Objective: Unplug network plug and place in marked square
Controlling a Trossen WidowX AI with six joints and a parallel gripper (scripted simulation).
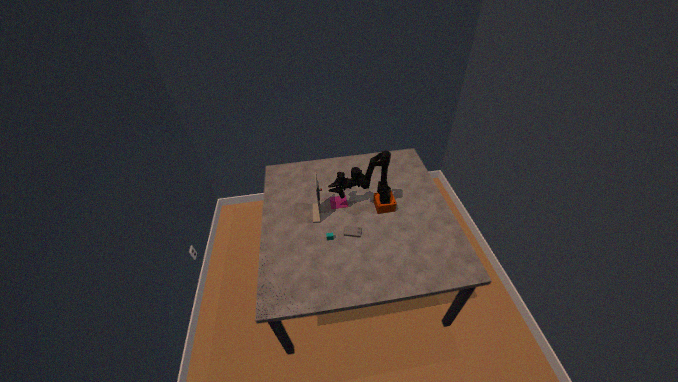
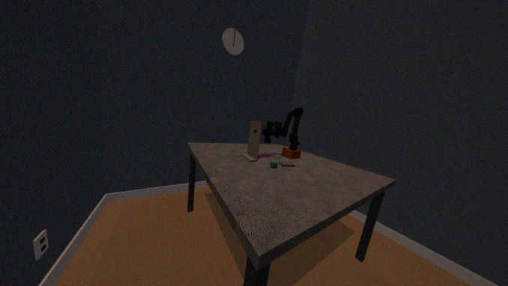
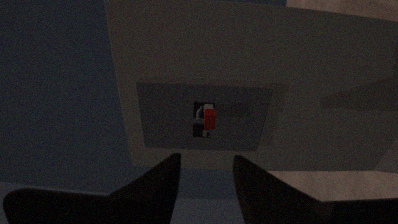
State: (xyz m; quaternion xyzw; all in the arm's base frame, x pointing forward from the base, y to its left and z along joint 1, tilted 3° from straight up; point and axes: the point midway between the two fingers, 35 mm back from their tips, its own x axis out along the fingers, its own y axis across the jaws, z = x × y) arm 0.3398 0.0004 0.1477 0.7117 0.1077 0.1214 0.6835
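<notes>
Now: the network plug 60 mm ahead of my gripper tip. From my gripper tip the other things lie so: upright panel (90 mm below, 80 mm ahead, 10 mm to the left); then teal cube (220 mm to the left, 200 mm below); then magenta marked square (220 mm below, 90 mm to the right, 60 mm behind).
</notes>
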